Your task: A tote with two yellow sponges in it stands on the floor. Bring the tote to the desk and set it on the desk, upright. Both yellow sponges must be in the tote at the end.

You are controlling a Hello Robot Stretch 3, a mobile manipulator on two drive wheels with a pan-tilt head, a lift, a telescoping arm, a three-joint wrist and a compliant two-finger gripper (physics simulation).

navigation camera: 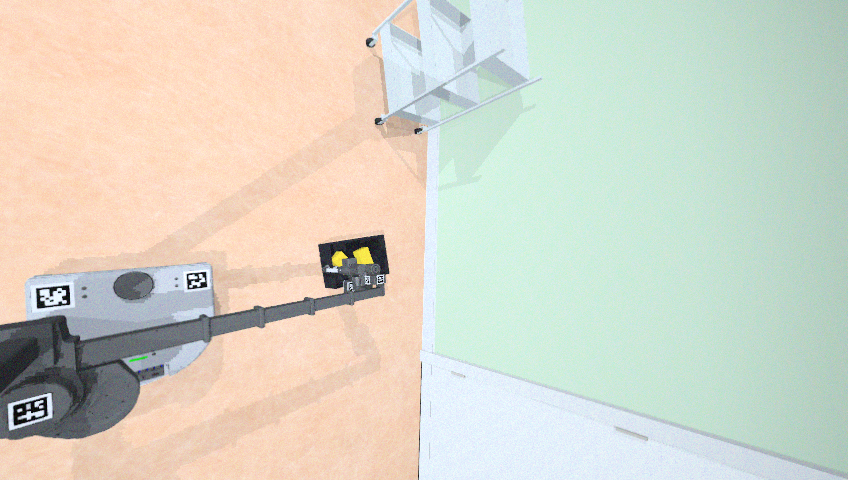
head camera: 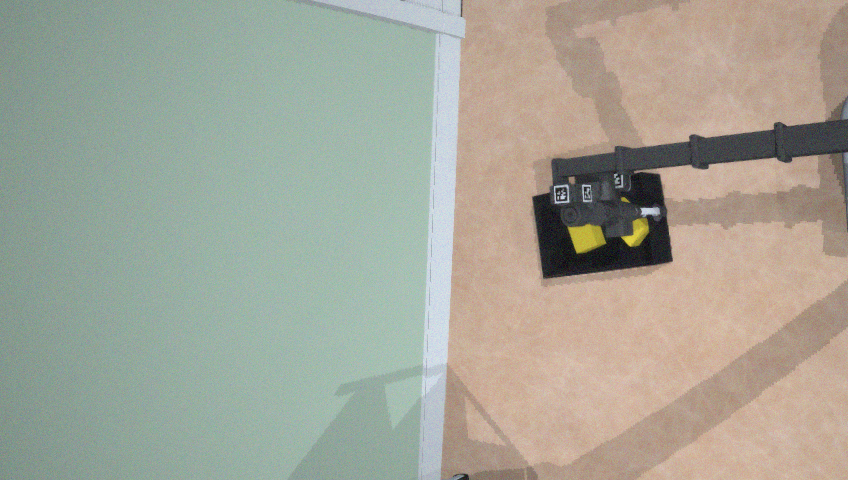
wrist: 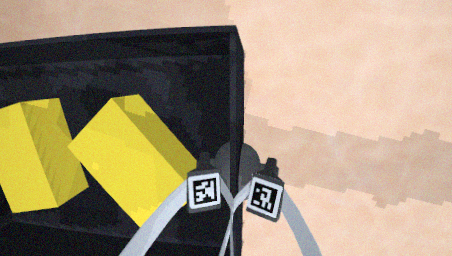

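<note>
The black tote is upright, at the right of centre in the head view and near the middle of the navigation view. It appears to rest on the floor. Two yellow sponges lie in it: one nearer my gripper, and the other further in. My gripper is shut on the tote's end wall, one fingertip inside and one outside. My wrist hides part of the tote from above. The desk does not show in these views.
A white wheeled cart stands by the green wall in the navigation view. A white door with its frame is at the lower right there. My arm stretches over the floor from my base to the tote.
</note>
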